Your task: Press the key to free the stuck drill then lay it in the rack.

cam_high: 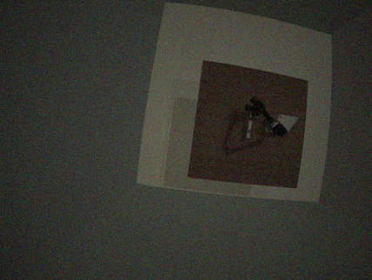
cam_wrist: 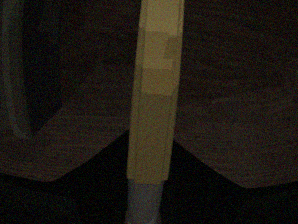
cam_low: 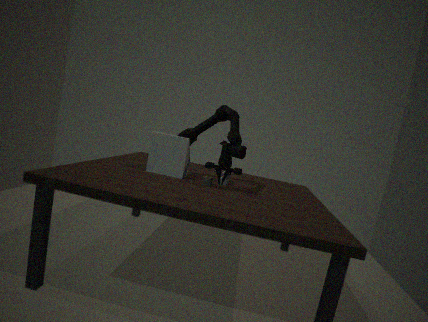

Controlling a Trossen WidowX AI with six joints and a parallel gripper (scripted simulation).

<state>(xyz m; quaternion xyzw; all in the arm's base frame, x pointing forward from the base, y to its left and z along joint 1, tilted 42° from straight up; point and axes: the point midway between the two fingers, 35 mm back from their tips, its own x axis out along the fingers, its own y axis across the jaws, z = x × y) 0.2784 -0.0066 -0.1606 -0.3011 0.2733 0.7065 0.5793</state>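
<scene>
My gripper tip is now 40 mm to the right of the yellow drill and 30 mm below it. The rest, counted from my gripper tip: pale grey rack 80 mm behind, 30 mm to the left.
</scene>
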